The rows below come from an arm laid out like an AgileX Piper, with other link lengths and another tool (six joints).
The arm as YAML. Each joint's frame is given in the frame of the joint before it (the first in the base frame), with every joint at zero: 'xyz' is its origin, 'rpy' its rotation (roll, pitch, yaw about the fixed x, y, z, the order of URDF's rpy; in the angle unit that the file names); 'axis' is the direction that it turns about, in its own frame. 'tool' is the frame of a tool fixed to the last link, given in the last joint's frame.
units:
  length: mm
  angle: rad
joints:
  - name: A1
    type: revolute
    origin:
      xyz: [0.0, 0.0, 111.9]
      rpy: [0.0, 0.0, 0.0]
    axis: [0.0, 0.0, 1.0]
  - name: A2
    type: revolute
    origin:
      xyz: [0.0, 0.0, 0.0]
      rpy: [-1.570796, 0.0, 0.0]
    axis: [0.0, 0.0, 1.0]
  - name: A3
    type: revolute
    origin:
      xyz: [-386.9, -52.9, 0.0]
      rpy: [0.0, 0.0, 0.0]
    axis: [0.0, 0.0, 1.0]
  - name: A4
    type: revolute
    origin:
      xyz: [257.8, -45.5, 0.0]
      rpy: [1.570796, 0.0, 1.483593]
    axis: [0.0, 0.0, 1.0]
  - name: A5
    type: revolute
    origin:
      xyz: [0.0, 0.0, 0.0]
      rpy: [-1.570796, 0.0, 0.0]
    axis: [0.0, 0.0, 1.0]
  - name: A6
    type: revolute
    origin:
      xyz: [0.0, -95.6, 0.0]
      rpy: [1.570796, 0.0, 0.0]
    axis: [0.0, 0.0, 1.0]
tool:
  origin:
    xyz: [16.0, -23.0, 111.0]
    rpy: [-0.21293, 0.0, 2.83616]
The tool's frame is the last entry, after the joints.
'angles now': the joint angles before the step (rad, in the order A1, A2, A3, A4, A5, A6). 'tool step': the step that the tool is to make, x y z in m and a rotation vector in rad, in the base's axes. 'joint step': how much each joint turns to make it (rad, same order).
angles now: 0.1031, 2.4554, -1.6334, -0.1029, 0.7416, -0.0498
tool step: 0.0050, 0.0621, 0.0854, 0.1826, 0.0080, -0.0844
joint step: 0.0435, -0.0980, -0.1558, 0.2218, 0.2375, 0.0036
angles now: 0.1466, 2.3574, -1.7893, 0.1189, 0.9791, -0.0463
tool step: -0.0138, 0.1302, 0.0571, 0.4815, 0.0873, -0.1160
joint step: 0.0601, -0.0227, -0.0868, 0.5191, 0.1153, -0.0001
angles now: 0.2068, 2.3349, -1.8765, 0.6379, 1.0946, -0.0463
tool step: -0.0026, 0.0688, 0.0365, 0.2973, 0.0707, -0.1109
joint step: 0.0337, -0.0001, 0.0002, 0.3275, -0.0148, 0.0208
